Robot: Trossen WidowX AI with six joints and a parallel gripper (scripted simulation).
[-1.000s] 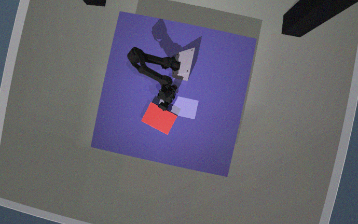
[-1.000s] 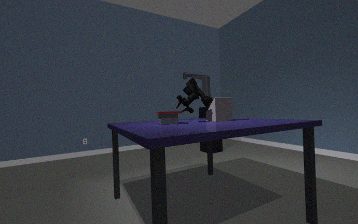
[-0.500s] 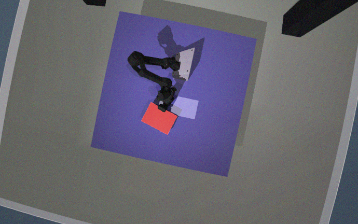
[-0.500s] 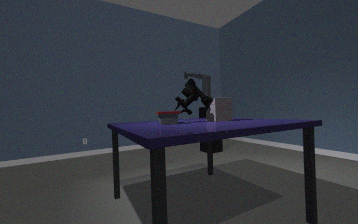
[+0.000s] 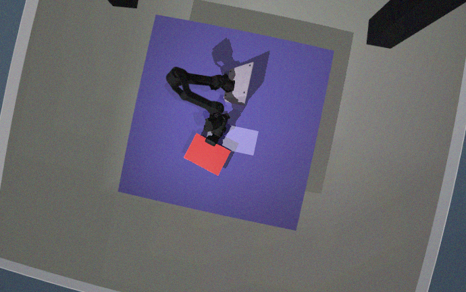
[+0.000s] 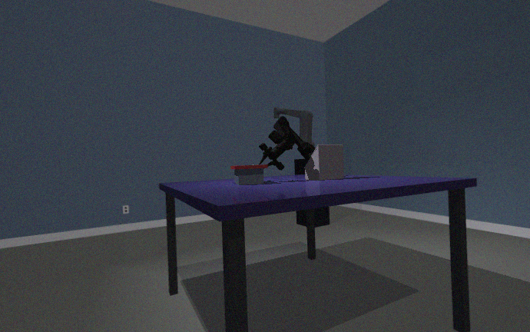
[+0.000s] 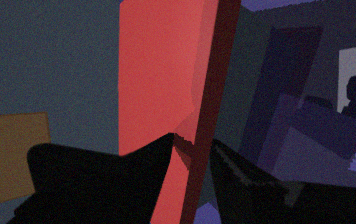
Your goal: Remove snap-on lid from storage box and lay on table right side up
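Right now the red lid is 7 cm ahead of my gripper tip and 2 cm to the right of it. Round my gripper tip: grey storage box 7 cm ahead, 4 cm below, 2 cm to the right.
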